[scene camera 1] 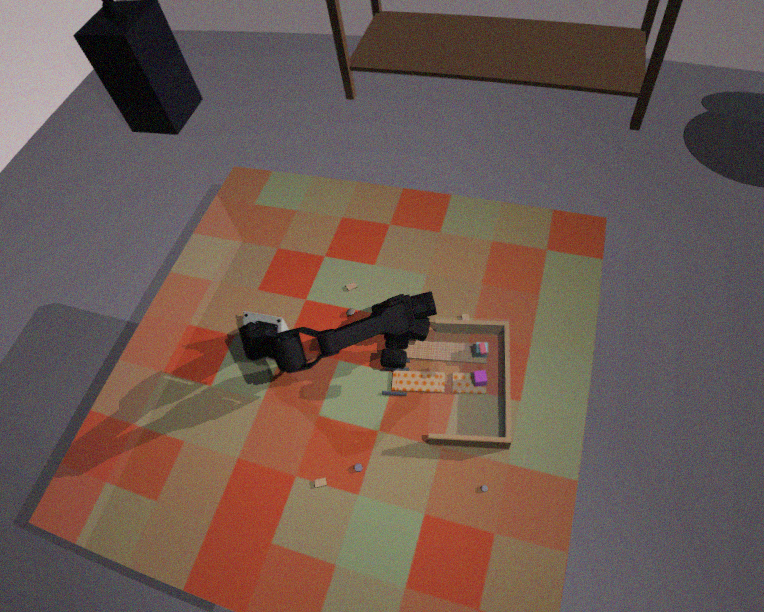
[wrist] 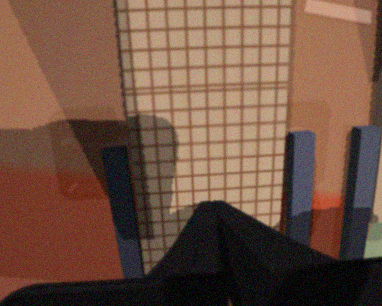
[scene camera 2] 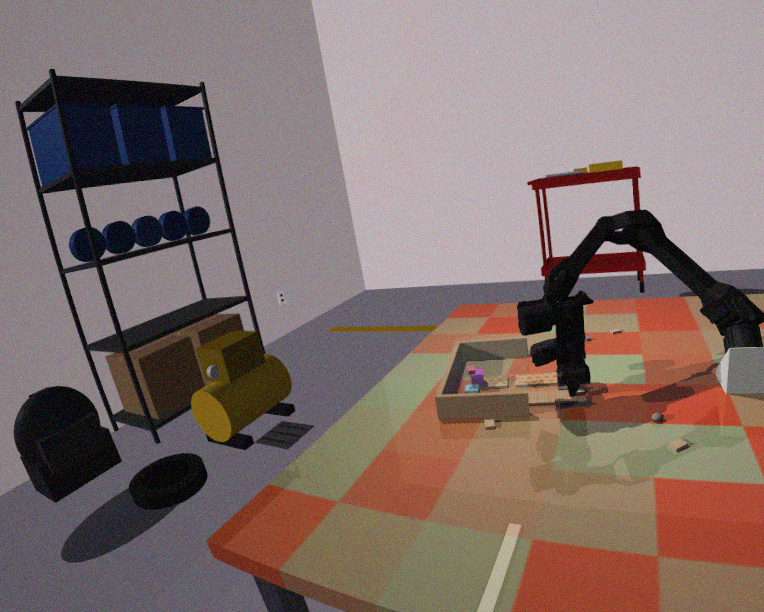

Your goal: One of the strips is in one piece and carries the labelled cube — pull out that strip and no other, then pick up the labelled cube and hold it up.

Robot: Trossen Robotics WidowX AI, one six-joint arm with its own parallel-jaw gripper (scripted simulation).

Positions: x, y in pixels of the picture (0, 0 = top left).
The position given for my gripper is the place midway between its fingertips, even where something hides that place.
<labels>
my gripper: scene camera 1 400, 347; wrist 210, 212; scene camera 2 572, 395
</labels>
